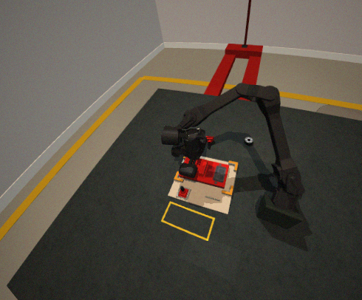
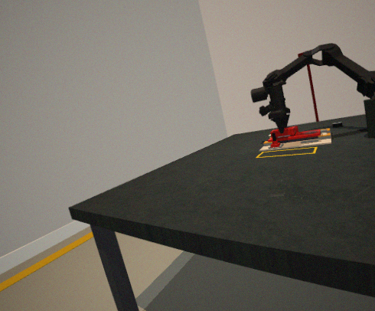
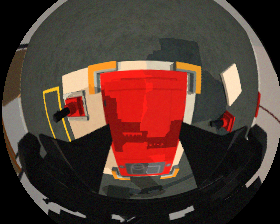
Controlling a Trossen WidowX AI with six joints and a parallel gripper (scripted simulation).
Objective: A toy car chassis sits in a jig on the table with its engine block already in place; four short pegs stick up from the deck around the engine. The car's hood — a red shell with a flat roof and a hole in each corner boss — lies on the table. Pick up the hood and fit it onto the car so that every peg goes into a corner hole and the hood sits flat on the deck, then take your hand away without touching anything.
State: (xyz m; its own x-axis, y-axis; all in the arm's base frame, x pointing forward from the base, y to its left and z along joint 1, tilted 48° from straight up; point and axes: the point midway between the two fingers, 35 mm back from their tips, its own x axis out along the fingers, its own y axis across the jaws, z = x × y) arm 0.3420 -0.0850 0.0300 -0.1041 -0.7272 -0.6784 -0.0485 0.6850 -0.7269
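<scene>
The red hood lies right at my gripper tip. The rest, counted from my gripper tip: dark ring (20 cm behind, 23 cm to the right, 3 cm below); then beige jig plate (4 cm behind, 2 cm to the left, 3 cm below); then grey engine block (2 cm below).
</scene>
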